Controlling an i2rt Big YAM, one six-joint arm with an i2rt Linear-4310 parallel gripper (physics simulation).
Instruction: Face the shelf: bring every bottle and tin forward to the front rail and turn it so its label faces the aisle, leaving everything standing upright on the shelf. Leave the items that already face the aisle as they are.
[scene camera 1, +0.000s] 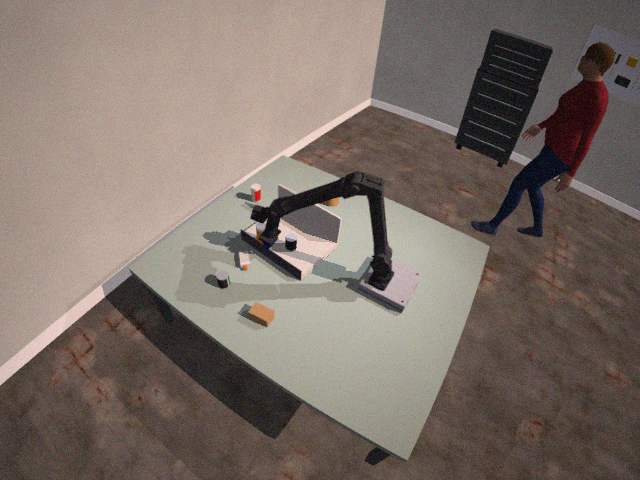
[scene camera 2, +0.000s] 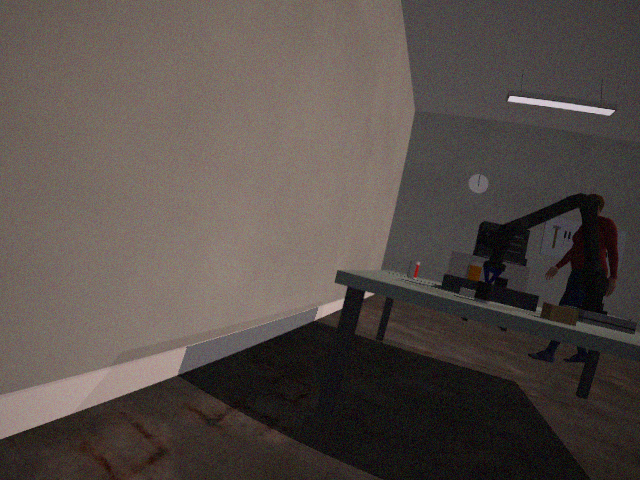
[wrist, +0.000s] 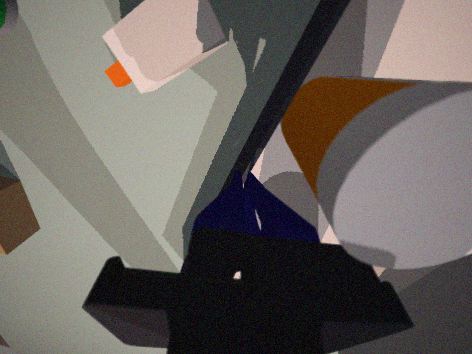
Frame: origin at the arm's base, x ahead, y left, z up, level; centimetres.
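Seen in the pictures: gripper, fingertip midpoint: (scene camera 1: 267, 248) (wrist: 242, 177); arm's base, link origin: (scene camera 1: 380, 278) (scene camera 2: 591, 311).
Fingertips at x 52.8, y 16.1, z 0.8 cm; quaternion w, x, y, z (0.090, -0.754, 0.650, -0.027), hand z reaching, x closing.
Pixels of each thing's middle, then the offset from my fingertips to it.
- orange bottle with a pale grey lid, body centre: (wrist: 351, 140) (scene camera 2: 473, 274) (scene camera 1: 262, 233) dx +5.9, dy -4.1, dz +3.1 cm
- black tin with a pale lid, body centre: (scene camera 1: 291, 242) dx -7.6, dy -9.1, dz +1.1 cm
- red-and-white bottle, body centre: (scene camera 2: 413, 269) (scene camera 1: 255, 193) dx +33.5, dy -31.4, dz -1.3 cm
- white box with an orange end, body centre: (wrist: 159, 46) (scene camera 2: 473, 293) (scene camera 1: 244, 261) dx +6.4, dy +9.6, dz -4.7 cm
- black tin with green, body centre: (scene camera 1: 223, 280) dx +5.5, dy +25.3, dz -2.6 cm
- orange-brown block, body centre: (scene camera 2: 559, 313) (scene camera 1: 261, 314) dx -19.2, dy +28.8, dz -3.6 cm
An orange bottle with a pale grey lid (scene camera 1: 260, 235) (scene camera 2: 474, 272) (wrist: 400, 200) stands upright on the shelf near the far-left end of the dark front rail (scene camera 1: 279, 260) (wrist: 295, 85). A black tin with a pale lid (scene camera 1: 291, 242) stands upright further along the white shelf (scene camera 1: 315, 249). My gripper (scene camera 1: 266, 242) (scene camera 2: 491, 277) (wrist: 242, 177) is shut, its blue fingertips together and low beside the rail. The orange bottle is to the right of the fingers in the wrist view, outside them. The black tin does not show in the wrist view. The label directions are too small to tell.
On the table outside the shelf are a red-and-white bottle (scene camera 1: 255, 193) (scene camera 2: 416, 270), a white box with an orange end (scene camera 1: 244, 258) (wrist: 160, 45), a black tin with green (scene camera 1: 222, 280), and an orange-brown block (scene camera 1: 261, 314) (scene camera 2: 559, 313). A person (scene camera 1: 578, 118) stands beyond the table.
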